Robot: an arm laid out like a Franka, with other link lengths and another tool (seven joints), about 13 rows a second.
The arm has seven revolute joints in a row. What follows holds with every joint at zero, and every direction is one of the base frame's. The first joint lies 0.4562 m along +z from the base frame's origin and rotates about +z. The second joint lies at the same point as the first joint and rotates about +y. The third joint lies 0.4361 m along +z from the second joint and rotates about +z. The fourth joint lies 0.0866 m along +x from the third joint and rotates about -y. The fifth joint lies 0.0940 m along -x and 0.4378 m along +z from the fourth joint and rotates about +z. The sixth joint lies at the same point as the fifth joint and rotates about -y. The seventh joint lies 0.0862 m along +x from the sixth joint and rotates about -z. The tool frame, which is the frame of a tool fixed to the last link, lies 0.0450 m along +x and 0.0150 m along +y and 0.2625 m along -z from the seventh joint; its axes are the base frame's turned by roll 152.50, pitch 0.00 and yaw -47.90 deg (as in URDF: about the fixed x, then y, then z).
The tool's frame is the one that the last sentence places.
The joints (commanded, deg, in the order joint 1, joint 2, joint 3, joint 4, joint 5, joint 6, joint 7), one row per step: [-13.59 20.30 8.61 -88.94 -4.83 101.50 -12.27]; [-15.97 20.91 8.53 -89.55 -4.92 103.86 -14.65]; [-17.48 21.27 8.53 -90.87 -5.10 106.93 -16.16]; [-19.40 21.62 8.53 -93.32 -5.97 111.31 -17.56]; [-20.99 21.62 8.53 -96.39 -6.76 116.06 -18.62]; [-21.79 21.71 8.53 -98.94 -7.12 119.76 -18.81]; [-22.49 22.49 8.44 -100.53 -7.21 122.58 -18.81]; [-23.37 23.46 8.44 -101.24 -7.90 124.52 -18.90]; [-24.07 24.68 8.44 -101.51 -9.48 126.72 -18.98]
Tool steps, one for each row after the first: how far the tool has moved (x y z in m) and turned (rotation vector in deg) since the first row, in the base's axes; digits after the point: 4 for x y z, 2 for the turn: [0.0036 -0.0317 -0.0100 0.20 -1.10 0.03]; [0.0070 -0.0513 -0.0219 0.12 -2.45 0.25]; [0.0070 -0.0779 -0.0421 -0.64 -3.88 0.37]; [0.0040 -0.0984 -0.0622 -1.41 -5.40 0.59]; [0.0012 -0.1072 -0.0802 -1.74 -6.40 0.48]; [0.0000 -0.1161 -0.0999 -1.71 -6.87 -0.03]; [-0.0008 -0.1288 -0.1157 -2.09 -7.06 -0.28]; [0.0020 -0.1421 -0.1305 -3.16 -7.54 0.23]
